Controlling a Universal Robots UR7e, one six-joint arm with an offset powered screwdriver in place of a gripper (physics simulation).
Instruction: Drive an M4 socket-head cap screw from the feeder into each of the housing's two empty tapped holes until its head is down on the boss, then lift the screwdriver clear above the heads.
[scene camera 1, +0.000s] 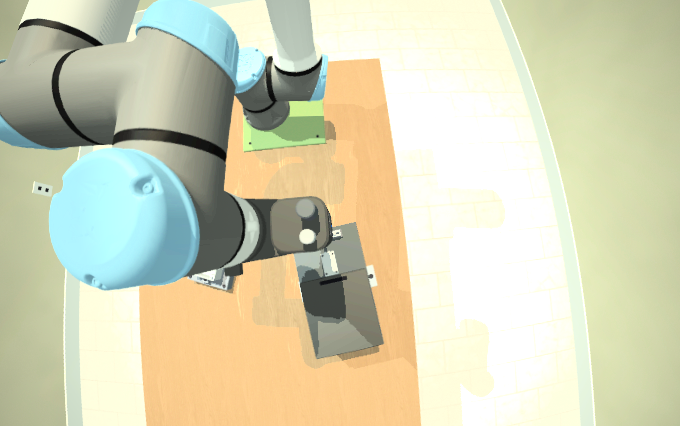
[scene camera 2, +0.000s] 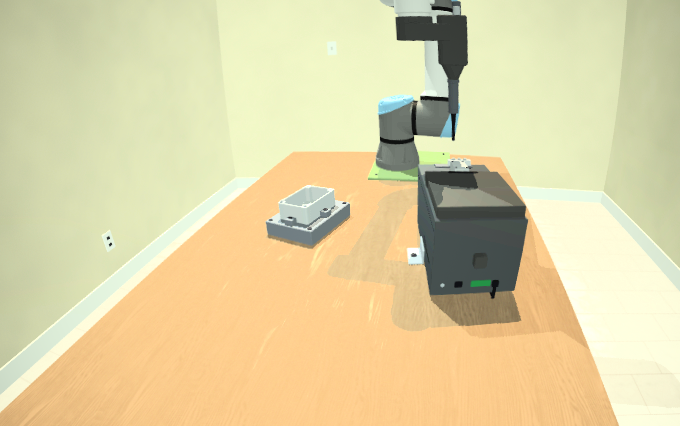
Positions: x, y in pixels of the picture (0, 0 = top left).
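Screw feeder (scene camera 1: 348, 251) at 58 cm from the lens.
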